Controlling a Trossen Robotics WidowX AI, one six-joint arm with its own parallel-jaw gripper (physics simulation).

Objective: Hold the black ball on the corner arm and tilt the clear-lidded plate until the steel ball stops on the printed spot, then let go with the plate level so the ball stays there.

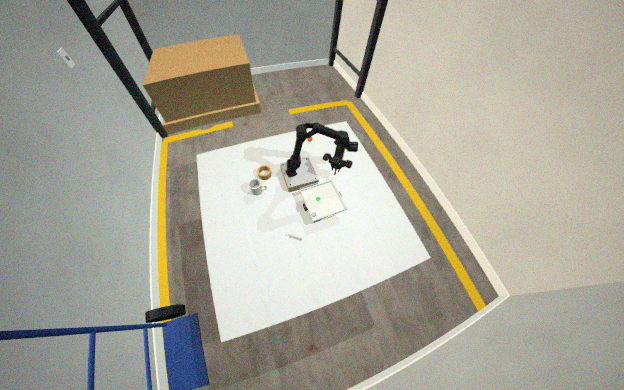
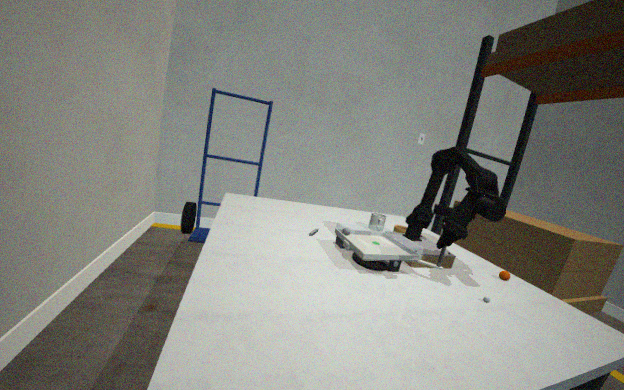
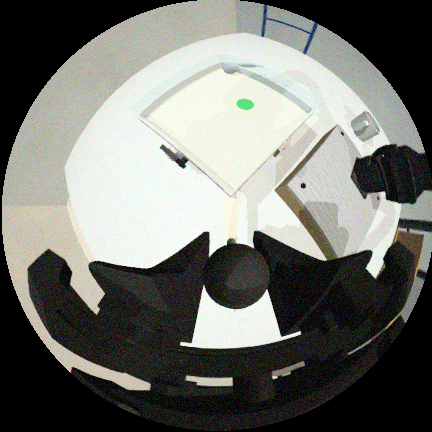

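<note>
The clear-lidded plate (image 1: pixel 331 206) (image 2: pixel 364 247) (image 3: pixel 200 125) stands on a dark round base in front of the arm's base. Its green printed spot (image 1: pixel 318 199) (image 2: pixel 376 243) (image 3: pixel 245 104) lies near the middle. The steel ball (image 1: pixel 314 214) (image 2: pixel 346 231) (image 3: pixel 230 68) is away from the spot, in the far corner opposite the corner arm. The corner arm (image 2: pixel 429 263) (image 3: pixel 231 215) runs from the near corner to the black ball (image 3: pixel 236 276). My gripper (image 3: pixel 231 235) is shut on the black ball, one finger on each side. The exact tilt of the plate is hard to tell.
A grey mug (image 1: pixel 256 187) (image 2: pixel 377 221) (image 3: pixel 365 125) and a wooden ring (image 1: pixel 264 172) stand beyond the arm's base board (image 1: pixel 300 172) (image 3: pixel 325 185). A small grey stick (image 1: pixel 294 236) (image 2: pixel 313 232) lies beyond the plate. An orange ball (image 1: pixel 310 139) (image 2: pixel 504 275) and a small grey ball (image 2: pixel 486 300) lie on the table.
</note>
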